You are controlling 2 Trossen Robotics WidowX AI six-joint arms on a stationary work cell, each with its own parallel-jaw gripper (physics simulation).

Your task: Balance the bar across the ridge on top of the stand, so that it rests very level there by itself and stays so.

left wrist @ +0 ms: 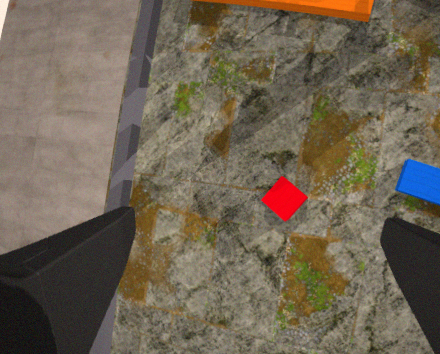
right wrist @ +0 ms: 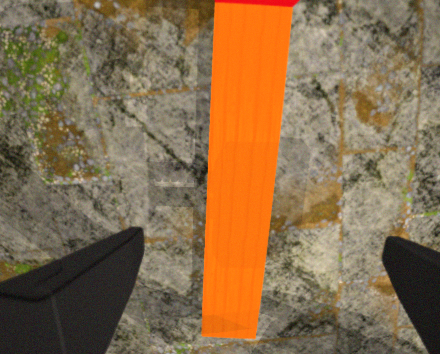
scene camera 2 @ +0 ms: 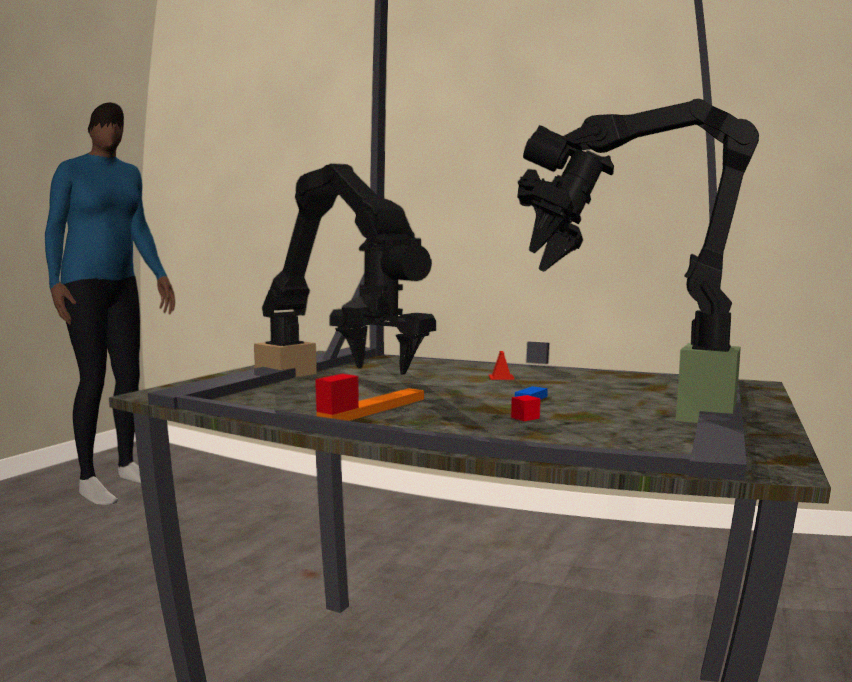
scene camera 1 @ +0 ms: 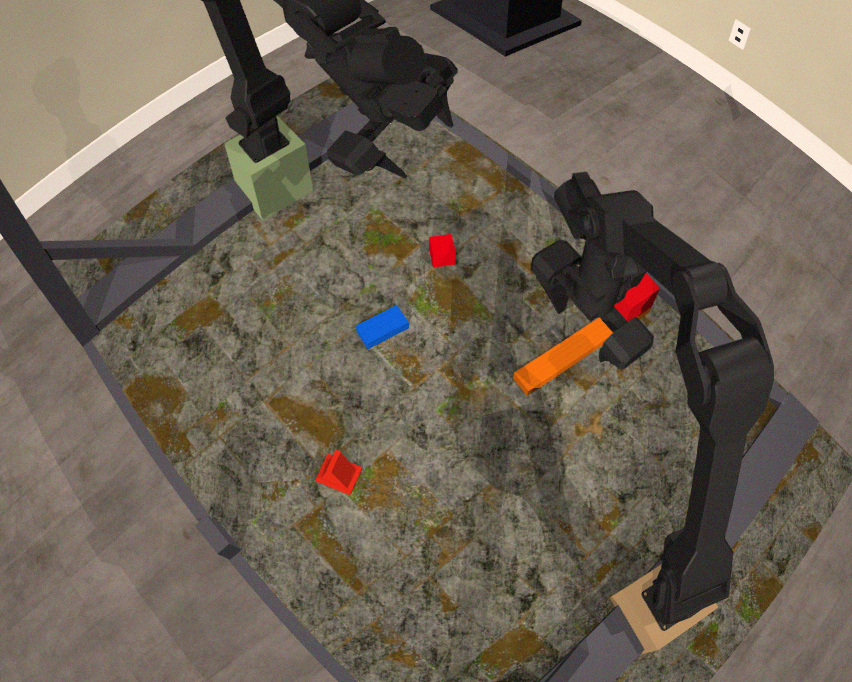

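Note:
The bar is an orange beam with a large red block at one end. It lies on the table at the right in scene camera 1. The stand, a small red wedge with a narrow top ridge, stands apart from it with nothing on top. My right gripper is open above the orange beam, one finger on each side of it in the right wrist view. My left gripper is open and empty, high above the table.
A small red cube and a flat blue block lie between the stand and the left arm's green base. Dark rails run along the table edges.

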